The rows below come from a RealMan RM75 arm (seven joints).
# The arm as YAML. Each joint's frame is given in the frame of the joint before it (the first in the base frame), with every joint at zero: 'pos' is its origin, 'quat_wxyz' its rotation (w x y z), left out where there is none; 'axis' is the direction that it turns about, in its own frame. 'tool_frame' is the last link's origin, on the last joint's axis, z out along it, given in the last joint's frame.
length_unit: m
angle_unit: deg
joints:
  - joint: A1
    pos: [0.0, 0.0, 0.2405]
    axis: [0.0, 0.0, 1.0]
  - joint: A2
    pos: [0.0, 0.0, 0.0]
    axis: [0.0, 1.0, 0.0]
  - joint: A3
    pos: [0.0, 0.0, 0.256]
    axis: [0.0, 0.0, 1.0]
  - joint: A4
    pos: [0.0, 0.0, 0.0]
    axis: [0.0, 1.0, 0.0]
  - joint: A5
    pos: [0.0, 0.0, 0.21]
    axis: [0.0, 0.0, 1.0]
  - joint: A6
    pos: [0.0, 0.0, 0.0]
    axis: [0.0, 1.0, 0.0]
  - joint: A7
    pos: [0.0, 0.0, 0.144]
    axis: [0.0, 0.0, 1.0]
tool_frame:
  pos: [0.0, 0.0, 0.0]
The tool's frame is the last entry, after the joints.
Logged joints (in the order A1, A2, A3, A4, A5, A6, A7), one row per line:
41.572 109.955 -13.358 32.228 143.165 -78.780 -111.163
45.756 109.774 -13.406 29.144 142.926 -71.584 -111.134
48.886 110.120 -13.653 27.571 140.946 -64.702 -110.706
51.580 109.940 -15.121 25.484 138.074 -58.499 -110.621
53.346 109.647 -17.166 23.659 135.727 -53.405 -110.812
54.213 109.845 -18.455 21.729 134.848 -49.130 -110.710
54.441 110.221 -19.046 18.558 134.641 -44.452 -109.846
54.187 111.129 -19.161 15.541 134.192 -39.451 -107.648
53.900 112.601 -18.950 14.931 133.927 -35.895 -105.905
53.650 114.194 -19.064 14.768 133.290 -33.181 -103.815
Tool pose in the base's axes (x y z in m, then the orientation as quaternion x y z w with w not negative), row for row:
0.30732 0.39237 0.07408 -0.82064 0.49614 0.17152 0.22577
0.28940 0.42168 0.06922 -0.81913 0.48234 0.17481 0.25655
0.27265 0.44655 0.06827 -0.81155 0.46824 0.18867 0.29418
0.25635 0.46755 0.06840 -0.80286 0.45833 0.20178 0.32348
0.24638 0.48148 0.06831 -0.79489 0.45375 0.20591 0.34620
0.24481 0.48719 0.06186 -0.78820 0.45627 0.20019 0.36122
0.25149 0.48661 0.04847 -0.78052 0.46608 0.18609 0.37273
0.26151 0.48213 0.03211 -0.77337 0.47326 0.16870 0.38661
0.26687 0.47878 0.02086 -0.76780 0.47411 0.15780 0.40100
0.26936 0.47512 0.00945 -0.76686 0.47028 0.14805 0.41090
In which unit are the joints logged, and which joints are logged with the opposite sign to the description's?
The joints are logged in degrees. Opposite sign: A4, A5, A7.
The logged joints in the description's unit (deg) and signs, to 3 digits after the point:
41.572 109.955 -13.358 -32.228 -143.165 -78.780 111.163
45.756 109.774 -13.406 -29.144 -142.926 -71.584 111.134
48.886 110.120 -13.653 -27.571 -140.946 -64.702 110.706
51.580 109.940 -15.121 -25.484 -138.074 -58.499 110.621
53.346 109.647 -17.166 -23.659 -135.727 -53.405 110.812
54.213 109.845 -18.455 -21.729 -134.848 -49.130 110.710
54.441 110.221 -19.046 -18.558 -134.641 -44.452 109.846
54.187 111.129 -19.161 -15.541 -134.192 -39.451 107.648
53.900 112.601 -18.950 -14.931 -133.927 -35.895 105.905
53.650 114.194 -19.064 -14.768 -133.290 -33.181 103.815

